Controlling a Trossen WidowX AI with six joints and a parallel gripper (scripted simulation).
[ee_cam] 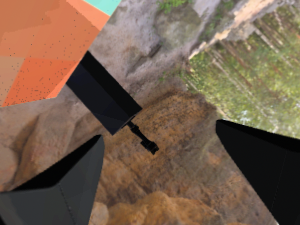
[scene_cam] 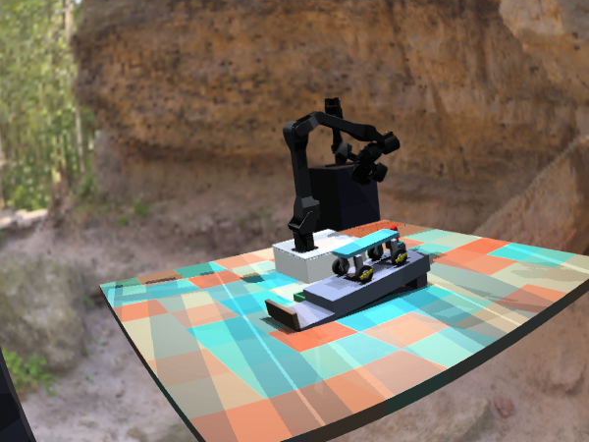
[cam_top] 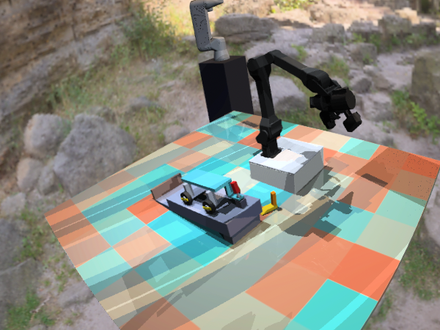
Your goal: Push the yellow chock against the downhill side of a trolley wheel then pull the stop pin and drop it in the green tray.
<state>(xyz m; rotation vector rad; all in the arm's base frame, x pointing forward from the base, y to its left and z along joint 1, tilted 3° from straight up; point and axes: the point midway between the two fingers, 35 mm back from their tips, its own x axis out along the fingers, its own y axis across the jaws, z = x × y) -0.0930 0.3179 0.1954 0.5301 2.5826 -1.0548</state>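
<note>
The yellow chock lies 33 cm ahead of my gripper tip, 19 cm to the right of it and 27 cm below it. Round my gripper tip: green tray (33 cm ahead, 43 cm to the right, 29 cm below); then trolley (45 cm ahead, 33 cm to the right, 17 cm below); then red-headed stop pin (44 cm ahead, 22 cm to the right, 15 cm below).
</note>
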